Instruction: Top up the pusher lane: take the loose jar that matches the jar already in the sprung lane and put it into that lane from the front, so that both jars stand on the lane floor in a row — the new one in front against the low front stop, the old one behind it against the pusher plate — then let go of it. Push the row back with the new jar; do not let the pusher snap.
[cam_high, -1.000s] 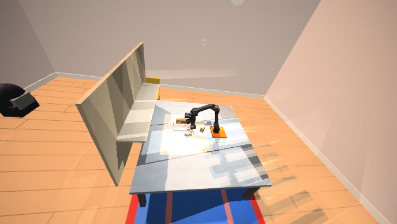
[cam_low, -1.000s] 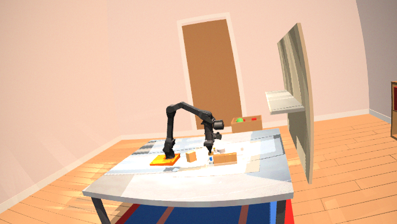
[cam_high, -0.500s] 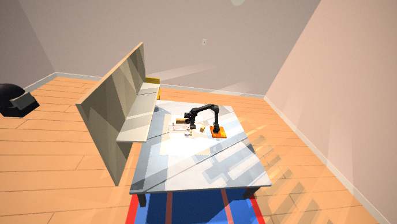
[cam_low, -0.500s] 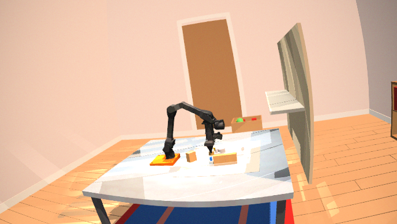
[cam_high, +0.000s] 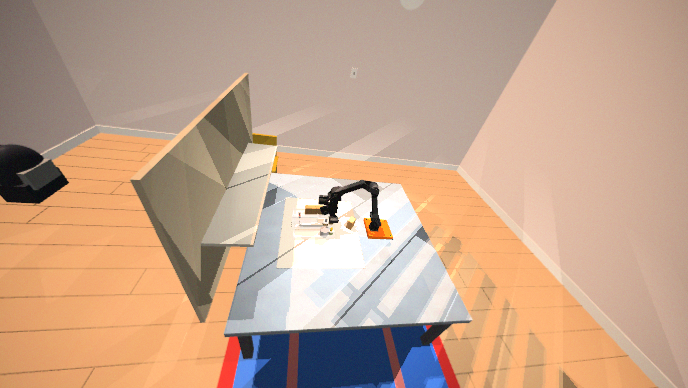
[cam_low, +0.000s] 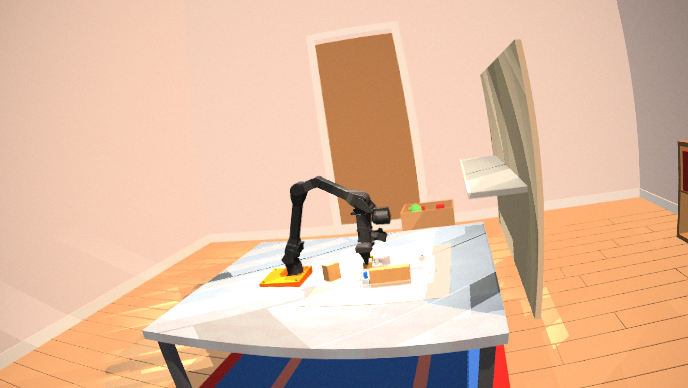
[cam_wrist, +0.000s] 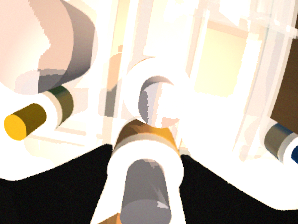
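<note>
My gripper tip is 150 mm short of the clear lane unit, 40 mm above it and 30 mm to the left of it. From my gripper tip the other things lie so: small brown box (150 mm behind, 20 mm below); then shelf (520 mm ahead, 310 mm above, 20 mm to the right).
</note>
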